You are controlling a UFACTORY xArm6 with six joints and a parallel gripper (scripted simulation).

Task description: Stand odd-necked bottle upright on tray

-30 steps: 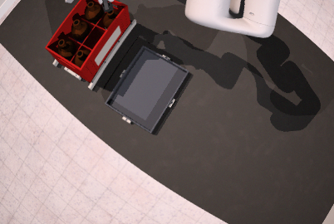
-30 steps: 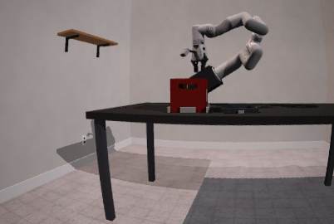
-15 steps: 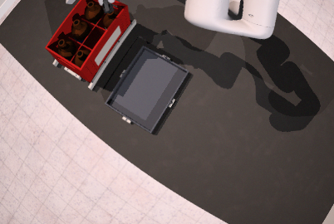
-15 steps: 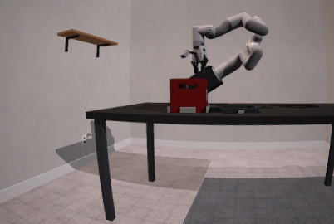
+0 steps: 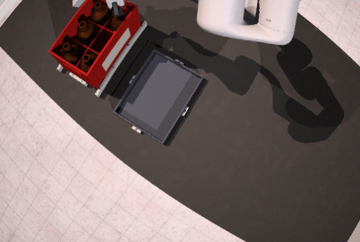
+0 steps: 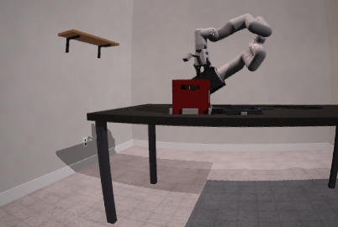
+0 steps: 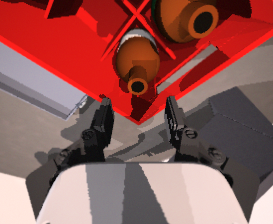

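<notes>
My hand is 100 mm short of the red crate, 20 mm to the left of it and 130 mm above it. Round my hand: dark flat tray (80 mm ahead, 260 mm to the left, 200 mm below).
</notes>
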